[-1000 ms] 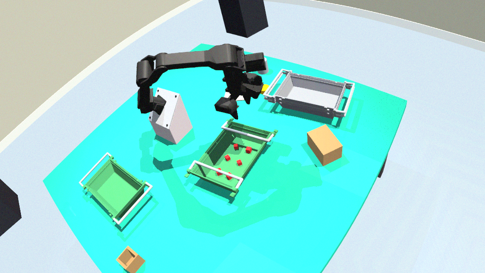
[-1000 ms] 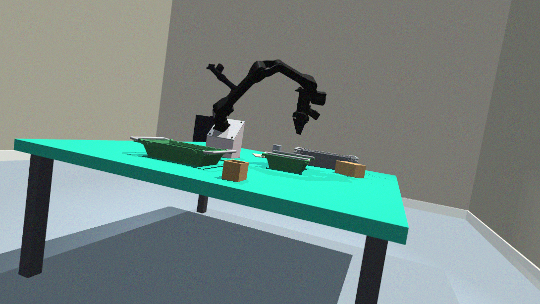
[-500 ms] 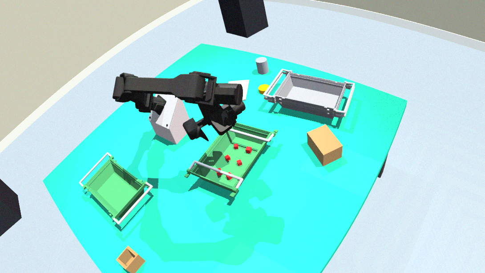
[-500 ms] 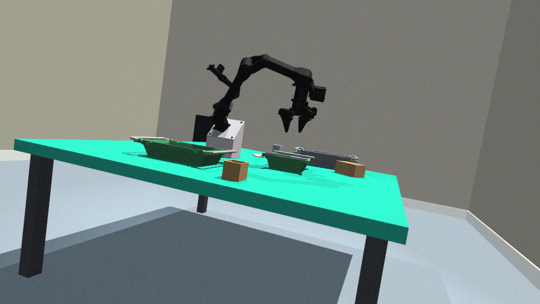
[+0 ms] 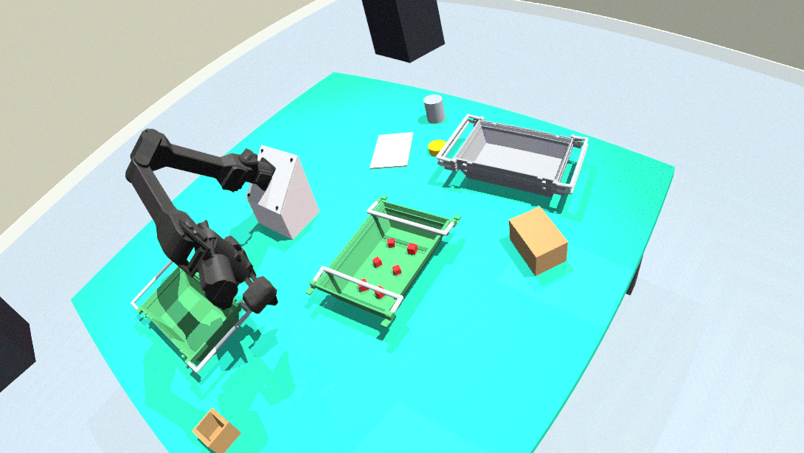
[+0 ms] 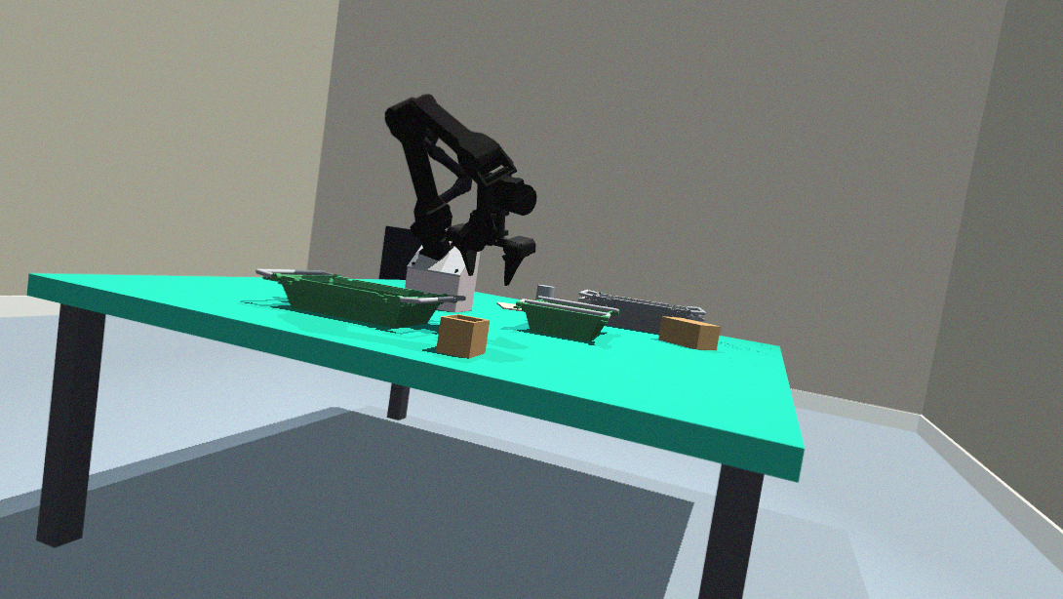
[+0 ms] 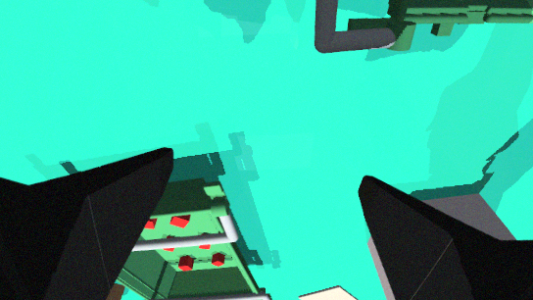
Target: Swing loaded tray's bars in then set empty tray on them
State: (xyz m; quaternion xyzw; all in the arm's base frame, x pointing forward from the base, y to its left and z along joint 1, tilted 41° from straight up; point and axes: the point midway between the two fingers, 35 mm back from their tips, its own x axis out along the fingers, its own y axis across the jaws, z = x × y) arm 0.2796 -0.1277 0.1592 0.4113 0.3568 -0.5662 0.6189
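Right now my gripper tip is 170 mm to the left of the green tray, 170 mm past it and 60 mm above it. From my gripper tip the other things lie so: grey cylinder (720 mm to the left, 220 mm behind, 70 mm below); white card (540 mm to the left, 220 mm behind, 100 mm below); yellow disc (600 mm to the left, 110 mm behind, 90 mm below).
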